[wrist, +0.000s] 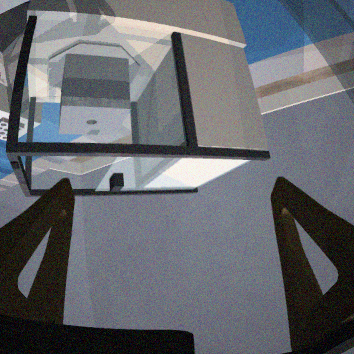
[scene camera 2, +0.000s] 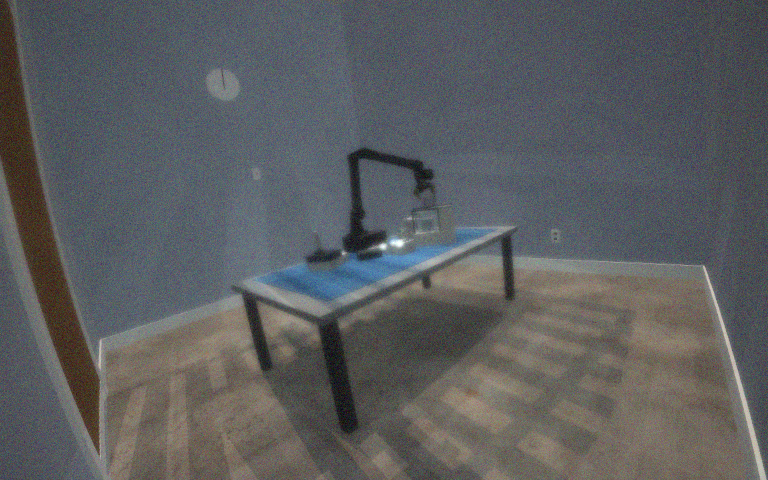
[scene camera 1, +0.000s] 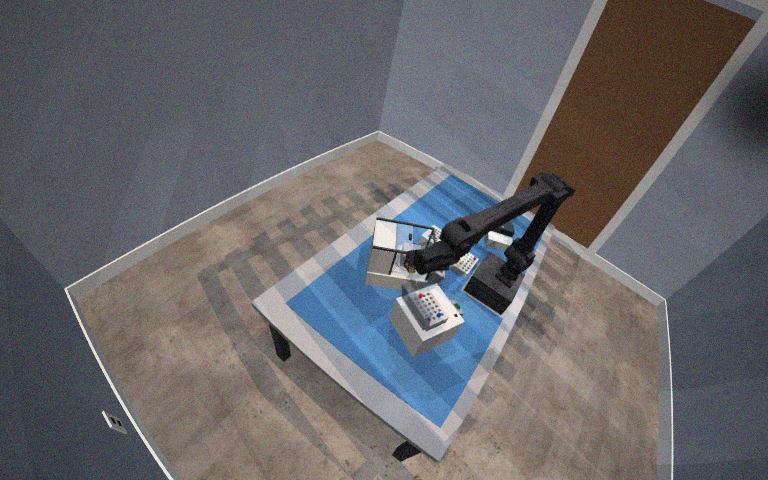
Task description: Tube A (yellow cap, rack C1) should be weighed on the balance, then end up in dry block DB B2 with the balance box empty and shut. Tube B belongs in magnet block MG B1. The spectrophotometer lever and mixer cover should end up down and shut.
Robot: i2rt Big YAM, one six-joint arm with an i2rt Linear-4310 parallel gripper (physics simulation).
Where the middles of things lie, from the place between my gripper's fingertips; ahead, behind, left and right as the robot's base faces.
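Scene:
I see the glass-box balance [scene camera 1: 385, 268]. The balance is 12 cm to the right of my hand and 13 cm ahead of it, and it is 15 cm below my hand.

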